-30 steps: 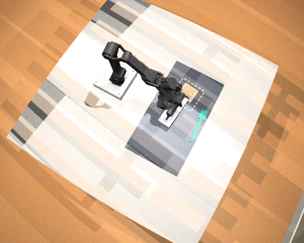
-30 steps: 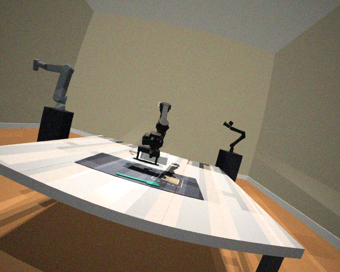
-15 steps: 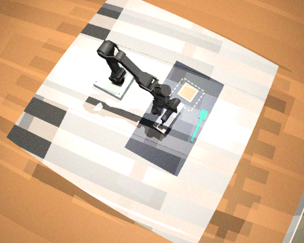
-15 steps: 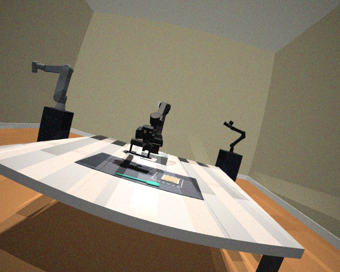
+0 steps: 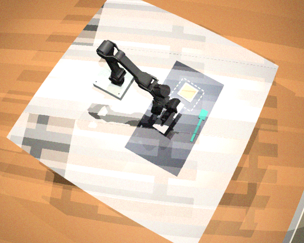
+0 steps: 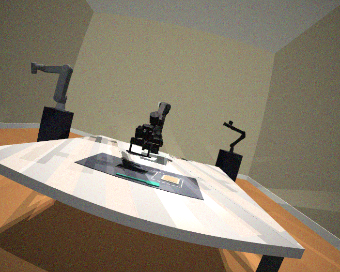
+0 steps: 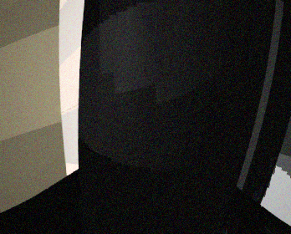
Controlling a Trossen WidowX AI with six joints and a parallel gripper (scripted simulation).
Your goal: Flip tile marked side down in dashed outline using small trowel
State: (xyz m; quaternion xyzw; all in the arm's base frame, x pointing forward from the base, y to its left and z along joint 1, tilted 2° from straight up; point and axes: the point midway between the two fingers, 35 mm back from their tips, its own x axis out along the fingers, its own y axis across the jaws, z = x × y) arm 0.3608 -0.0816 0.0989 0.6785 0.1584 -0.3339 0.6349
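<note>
Now: gripper tip 1 cm short of the dark mat, 4 cm to the right of it and 15 cm above it. Round my gripper tip: black-handled tool (2 cm behind, 1 cm to the left, 1 cm below); cream tile (3 cm ahead, 19 cm to the left, 13 cm below); teal trowel (15 cm ahead, 4 cm to the left, 13 cm below).
</note>
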